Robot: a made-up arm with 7 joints. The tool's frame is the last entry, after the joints.
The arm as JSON. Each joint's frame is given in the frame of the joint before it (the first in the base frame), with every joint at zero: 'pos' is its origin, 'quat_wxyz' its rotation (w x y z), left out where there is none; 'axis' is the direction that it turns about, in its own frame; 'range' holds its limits. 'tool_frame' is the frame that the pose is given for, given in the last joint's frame.
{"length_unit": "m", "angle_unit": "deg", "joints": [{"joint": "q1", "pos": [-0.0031, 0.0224, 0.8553], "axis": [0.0, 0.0, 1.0], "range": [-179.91, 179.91]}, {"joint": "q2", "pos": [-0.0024, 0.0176, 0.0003], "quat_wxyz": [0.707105, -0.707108, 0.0, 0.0], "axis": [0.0, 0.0, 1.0], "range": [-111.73, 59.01]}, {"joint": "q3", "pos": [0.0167, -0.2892, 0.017], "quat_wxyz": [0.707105, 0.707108, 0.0, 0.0], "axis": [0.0, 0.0, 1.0], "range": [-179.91, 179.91]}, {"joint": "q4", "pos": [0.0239, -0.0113, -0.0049], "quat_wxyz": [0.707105, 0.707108, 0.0, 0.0], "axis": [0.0, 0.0, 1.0], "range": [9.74, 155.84]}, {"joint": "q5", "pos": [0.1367, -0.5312, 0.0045], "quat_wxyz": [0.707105, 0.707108, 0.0, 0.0], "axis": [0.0, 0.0, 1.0], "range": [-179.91, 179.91]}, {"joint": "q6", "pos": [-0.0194, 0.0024, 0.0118], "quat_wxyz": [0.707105, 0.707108, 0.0, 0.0], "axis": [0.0, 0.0, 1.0], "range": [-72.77, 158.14]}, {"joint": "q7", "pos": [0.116, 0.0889, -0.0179], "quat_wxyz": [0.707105, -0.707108, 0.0, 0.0], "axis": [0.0, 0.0, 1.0], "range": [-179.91, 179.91]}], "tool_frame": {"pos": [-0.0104, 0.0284, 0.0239], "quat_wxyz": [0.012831, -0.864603, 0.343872, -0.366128]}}
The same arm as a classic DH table. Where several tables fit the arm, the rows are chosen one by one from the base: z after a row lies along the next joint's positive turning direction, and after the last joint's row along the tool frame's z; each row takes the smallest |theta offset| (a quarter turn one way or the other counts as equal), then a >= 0, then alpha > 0; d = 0 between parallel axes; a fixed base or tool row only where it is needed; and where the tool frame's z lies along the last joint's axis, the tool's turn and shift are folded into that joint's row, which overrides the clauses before.
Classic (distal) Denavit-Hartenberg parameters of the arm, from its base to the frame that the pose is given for. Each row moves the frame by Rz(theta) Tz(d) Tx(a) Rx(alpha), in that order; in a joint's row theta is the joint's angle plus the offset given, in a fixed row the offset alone. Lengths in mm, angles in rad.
base (fixed): d 0  theta_offset -1.4333  a -22.6  alpha 0
q1: d 855.6  theta_offset 1.4333  a -2.4  alpha -1.5708
q2: d 34.6  theta_offset 0  a 16.7  alpha 1.5708
q3: d 284.3  theta_offset 0  a 23.9  alpha 1.5708
q4: d 15.8  theta_offset 0  a 136.7  alpha 1.5708
q5: d 543  theta_offset 0  a -19.4  alpha 1.5708
q6: d -20.3  theta_offset 0  a 116  alpha -1.5708
q7: d 92  theta_offset 1.2273  a 23.2  alpha 2.3914
tool (fixed): d -28.4  theta_offset 1.9844  a 0  alpha 0
Joint limits (rad, base to tool): -3.14..3.14 -1.9501..1.0299 -3.14..3.14 0.17..2.7199 -3.14..3.14 -1.2701..2.7601 -3.14..3.14

